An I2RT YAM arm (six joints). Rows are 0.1 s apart.
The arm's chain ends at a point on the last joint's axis. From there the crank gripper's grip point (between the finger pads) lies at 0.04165 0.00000 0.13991 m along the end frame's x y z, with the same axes.
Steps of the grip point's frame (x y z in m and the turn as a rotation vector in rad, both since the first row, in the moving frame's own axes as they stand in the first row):
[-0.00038, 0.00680, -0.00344, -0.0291, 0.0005, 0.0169]
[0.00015, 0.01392, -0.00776, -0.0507, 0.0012, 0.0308]
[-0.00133, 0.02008, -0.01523, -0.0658, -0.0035, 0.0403]
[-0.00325, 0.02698, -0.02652, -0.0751, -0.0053, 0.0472]
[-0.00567, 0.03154, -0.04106, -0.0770, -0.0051, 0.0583]
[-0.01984, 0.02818, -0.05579, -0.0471, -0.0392, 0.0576]
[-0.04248, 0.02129, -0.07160, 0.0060, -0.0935, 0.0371]
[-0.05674, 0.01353, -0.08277, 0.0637, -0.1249, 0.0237]
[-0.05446, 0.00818, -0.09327, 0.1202, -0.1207, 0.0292]
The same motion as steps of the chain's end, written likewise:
[-0.00041, 0.00203, -0.00335, -0.0291, 0.0005, 0.0169]
[0.00011, 0.00555, -0.00750, -0.0507, 0.0012, 0.0308]
[-0.00062, 0.00921, -0.01502, -0.0658, -0.0035, 0.0403]
[-0.00221, 0.01453, -0.02627, -0.0751, -0.0053, 0.0472]
[-0.00457, 0.01837, -0.04076, -0.0770, -0.0051, 0.0583]
[-0.01407, 0.01932, -0.05710, -0.0471, -0.0392, 0.0576]
[-0.02923, 0.02084, -0.07488, 0.0060, -0.0935, 0.0371]
[-0.03909, 0.02180, -0.08661, 0.0637, -0.1249, 0.0237]
[-0.03758, 0.02425, -0.09632, 0.1202, -0.1207, 0.0292]

